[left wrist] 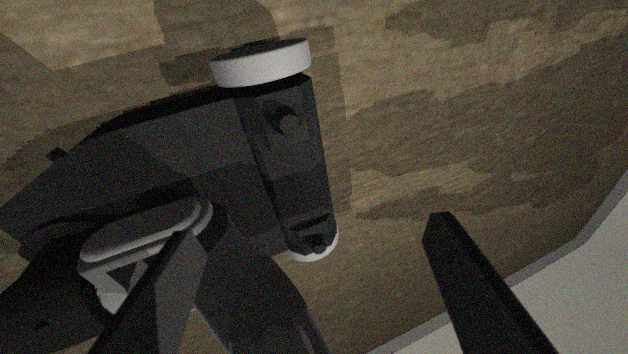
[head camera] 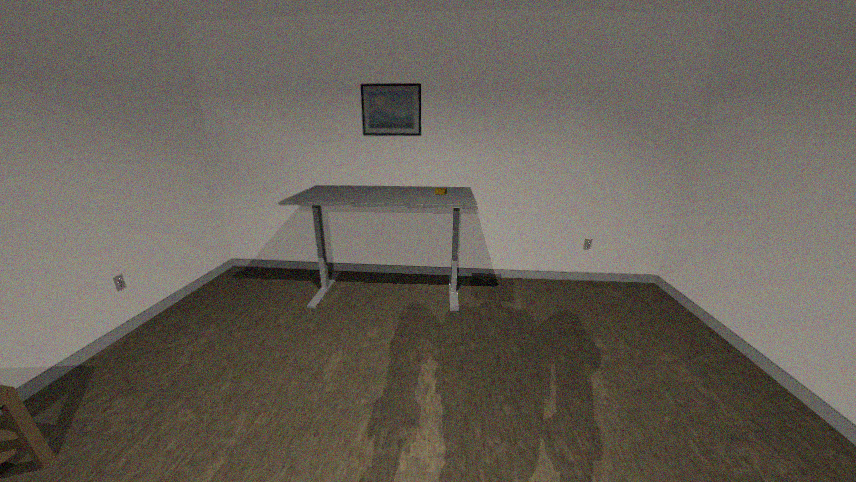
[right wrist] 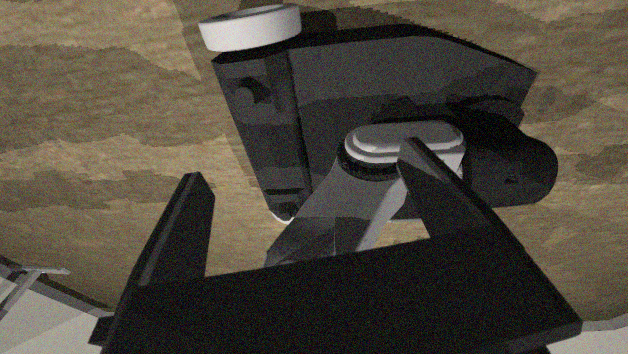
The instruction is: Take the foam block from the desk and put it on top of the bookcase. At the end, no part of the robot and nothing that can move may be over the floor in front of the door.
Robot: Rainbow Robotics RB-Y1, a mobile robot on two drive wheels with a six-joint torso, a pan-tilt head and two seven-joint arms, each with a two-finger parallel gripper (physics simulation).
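Frame: origin at the robot's base, x back, y right, z up, level; millimetres.
Seen in the pictures: left gripper, fingertip midpoint: (left wrist: 309, 235); right gripper, fingertip midpoint: (right wrist: 304, 168).
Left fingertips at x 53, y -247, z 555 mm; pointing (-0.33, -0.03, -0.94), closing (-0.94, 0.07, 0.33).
Note:
A point is followed by its place in that frame.
A small yellow foam block (head camera: 440, 191) {x -2541, y -94, z 978 mm} lies on the grey desk (head camera: 371, 196) {x -2404, y -659, z 951 mm}, near the right end of its top, in the head view. The desk stands against the far wall, well away from the robot. Part of a leg and foot, seemingly the desk's, shows at the lower left in the right wrist view. My left gripper (left wrist: 309, 235) {x 53, y -247, z 555 mm} is open and empty, with the robot's base and floor beyond its fingers. My right gripper (right wrist: 304, 168) {x 143, y 250, z 537 mm} is also open and empty, above the base. Neither gripper is near the block. The bookcase and the door do not show.
A slanted wooden piece of furniture (head camera: 26, 425) {x -671, y -1871, z 253 mm}, partly cut off, stands at the lower left in the head view. A framed picture (head camera: 391, 109) {x -2933, y -569, z 1653 mm} hangs above the desk. Brown floor (head camera: 335, 371) {x -1441, y -715, z 1 mm} lies between robot and desk, with walls at both sides.

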